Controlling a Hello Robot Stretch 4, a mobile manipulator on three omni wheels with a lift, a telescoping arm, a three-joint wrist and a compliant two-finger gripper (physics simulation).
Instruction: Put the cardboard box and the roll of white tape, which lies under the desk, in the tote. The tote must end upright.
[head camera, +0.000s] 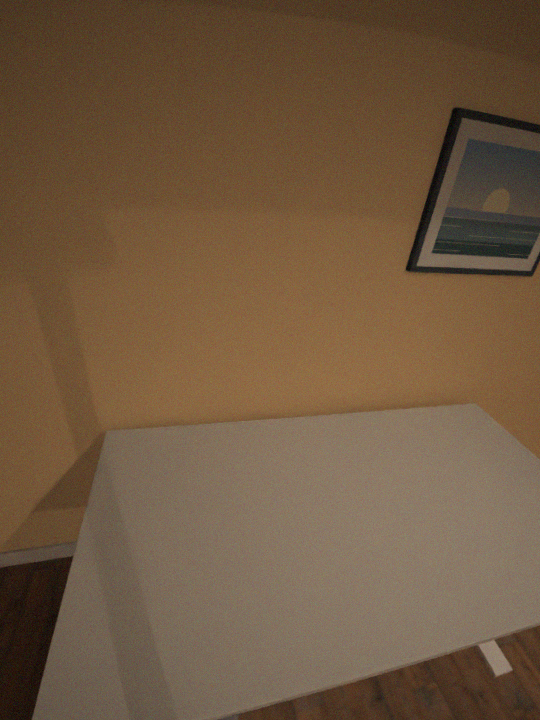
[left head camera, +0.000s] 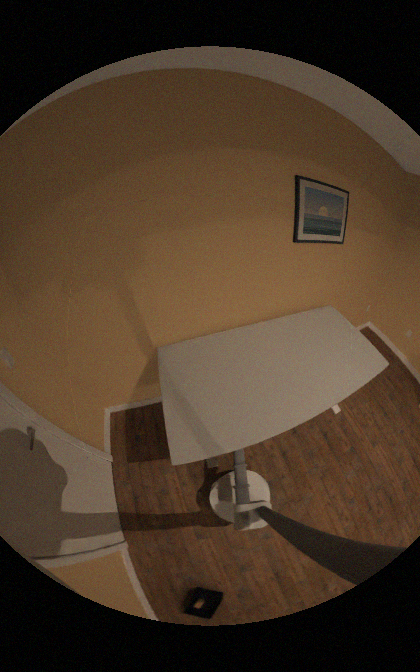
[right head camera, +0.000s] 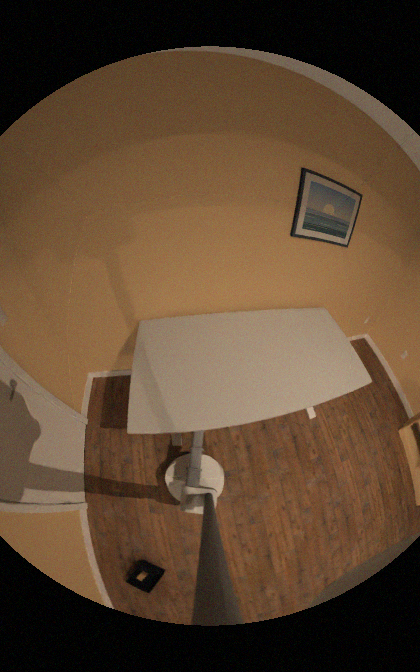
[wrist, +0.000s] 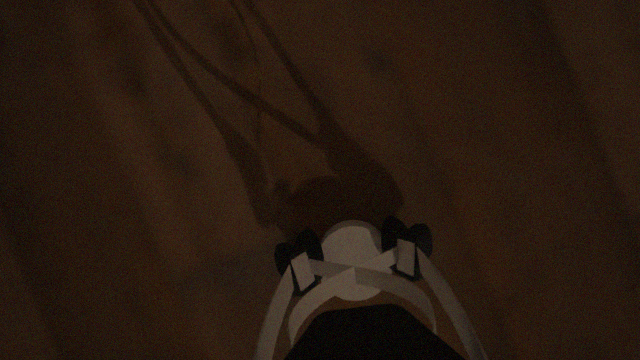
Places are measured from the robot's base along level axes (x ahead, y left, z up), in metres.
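Where they show: gripper, fingertip midpoint: (wrist: 351, 242).
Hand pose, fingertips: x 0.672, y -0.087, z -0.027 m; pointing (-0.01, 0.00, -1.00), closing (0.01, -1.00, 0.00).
After its pixels a point has its place.
In the wrist view, the roll of white tape (wrist: 350, 242) @(x 0.677, y -0.087, z -0.004 m) is between the two dark fingertips of my gripper (wrist: 351, 242) @(x 0.671, y -0.087, z -0.027 m), which touch its sides. The gripper is shut on it above the dark wood floor. The desk top hides the gripper and tape in the head views. The black tote (left head camera: 216, 597) (right head camera: 156, 572) stands upright on the floor at the bottom left of both side head views. A small tan thing (left head camera: 199, 603) (right head camera: 142, 576), which looks like the cardboard box, lies inside it.
The white desk (head camera: 325, 523) @(x 0.648, y -0.229, z 0.692 m) (left head camera: 270, 380) @(x 0.602, y -0.198, z 0.692 m) (right head camera: 245, 370) stands against the wall, with a white foot (head camera: 495, 657) (left head camera: 336, 409) (right head camera: 311, 412) showing at its front. My arm (left head camera: 241, 480) @(x 0.114, y -0.003, z 0.400 m) (right head camera: 195, 460) reaches under its front edge. Wooden furniture (right head camera: 411, 450) stands at the right. A white door is at the left.
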